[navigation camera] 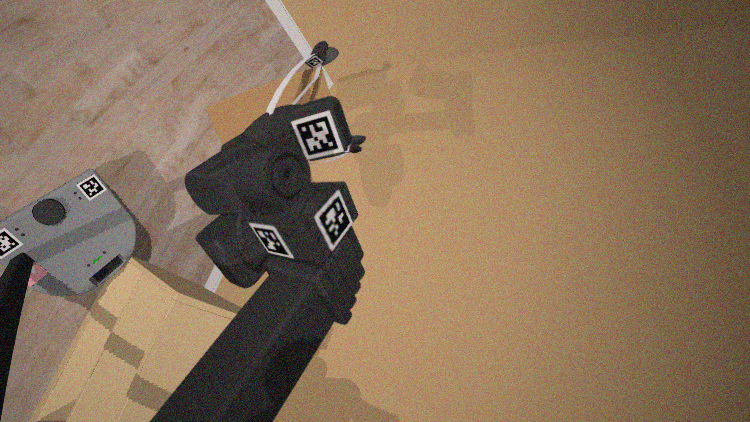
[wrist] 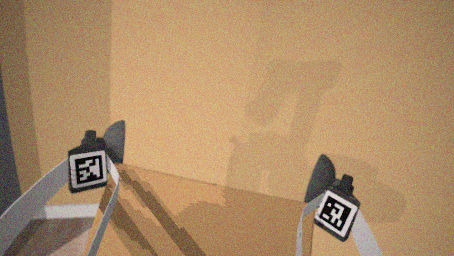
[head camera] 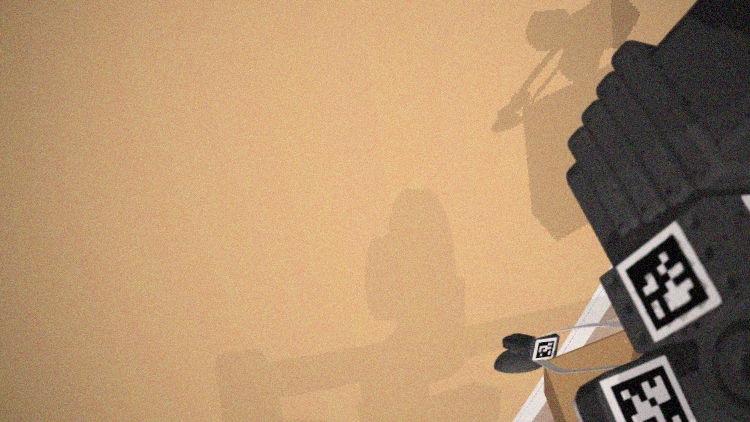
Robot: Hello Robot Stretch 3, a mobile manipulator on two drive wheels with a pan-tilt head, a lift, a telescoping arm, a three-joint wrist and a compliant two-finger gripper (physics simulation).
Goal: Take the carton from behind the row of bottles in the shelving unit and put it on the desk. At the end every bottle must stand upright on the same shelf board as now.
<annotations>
The gripper [navigation camera: 345, 96]: 45 cm from the lens. A brown carton [navigation camera: 230, 117] is 43 cm from the lens. A tan wooden shelf unit [navigation camera: 146, 330] is 100 cm from the lens. The marked spots on the tan wooden shelf unit and the brown carton are 75 cm apart.
</annotations>
